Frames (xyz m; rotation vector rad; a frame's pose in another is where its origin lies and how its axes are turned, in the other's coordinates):
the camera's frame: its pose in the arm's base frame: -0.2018 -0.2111 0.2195 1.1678 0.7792 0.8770
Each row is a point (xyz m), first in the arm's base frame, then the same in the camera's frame.
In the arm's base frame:
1: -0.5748 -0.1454 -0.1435
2: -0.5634 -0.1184 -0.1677
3: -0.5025 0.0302 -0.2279
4: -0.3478 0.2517 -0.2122
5: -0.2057 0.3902 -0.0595
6: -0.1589 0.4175 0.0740
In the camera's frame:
1: -0.0884 -0.2805 -0.4344
2: -0.0576 -0.3018 -0.4414
3: 0.1059 -0.3474 -0.4657
4: 0.3720 -0.3236 -0.4228
5: 0.5500 -0.1772 -0.3249
6: 0.5870 -0.0508 -0.2664

